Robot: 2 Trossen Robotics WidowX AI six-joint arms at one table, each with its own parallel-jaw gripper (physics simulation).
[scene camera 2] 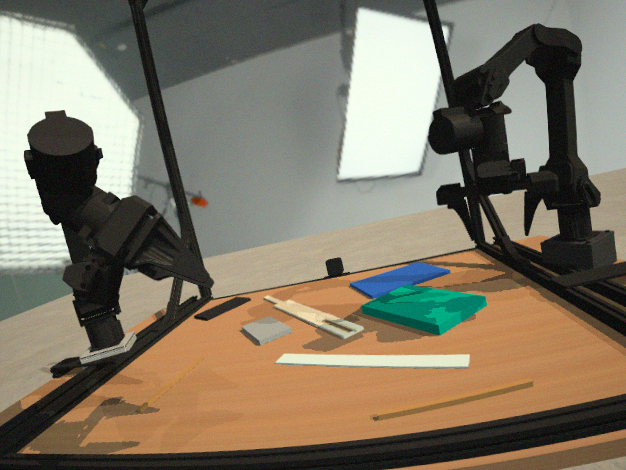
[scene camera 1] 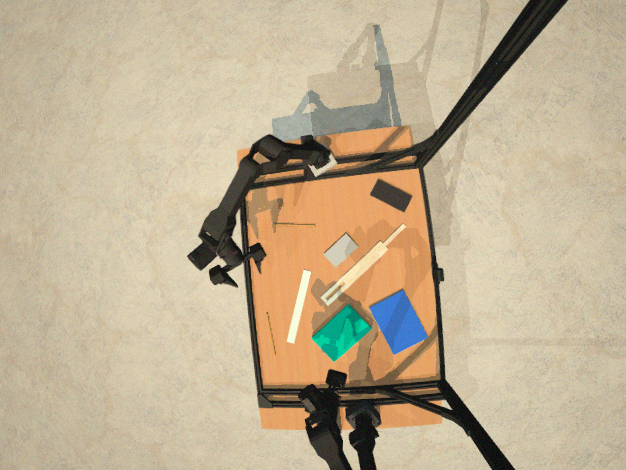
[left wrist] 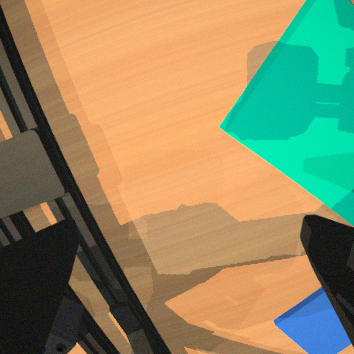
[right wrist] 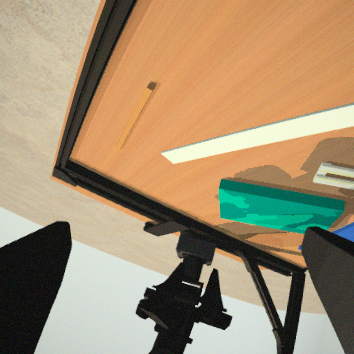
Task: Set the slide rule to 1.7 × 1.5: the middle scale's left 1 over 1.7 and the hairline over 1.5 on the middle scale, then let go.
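The slide rule (scene camera 1: 361, 266) (scene camera 2: 303, 312) lies diagonally on the table. Its middle slide (scene camera 1: 396, 232) (scene camera 2: 271, 300) sticks out at the upper-right end in scene camera 1, and the groove shows bare at the other end. One end of the rule also shows in the right wrist view (right wrist: 337, 175). The scale marks and the hairline are too small to read. My left gripper (scene camera 1: 323, 388) (scene camera 2: 499, 235) (left wrist: 191, 230) is open and empty, away from the rule. My right gripper (scene camera 1: 248, 278) is open and empty, raised at the table's left edge in scene camera 1.
A green block (scene camera 1: 341, 332) (scene camera 2: 424, 308) (left wrist: 330, 145) (right wrist: 280, 207) lies near the rule's grooved end, with a blue slab (scene camera 1: 398, 322) (scene camera 2: 399, 278) beside it. A white strip (scene camera 1: 299, 306) (scene camera 2: 374, 360) (right wrist: 260, 135), grey block (scene camera 1: 340, 249) (scene camera 2: 266, 329), black block (scene camera 1: 390, 194) (scene camera 2: 222, 308) and two thin sticks lie around.
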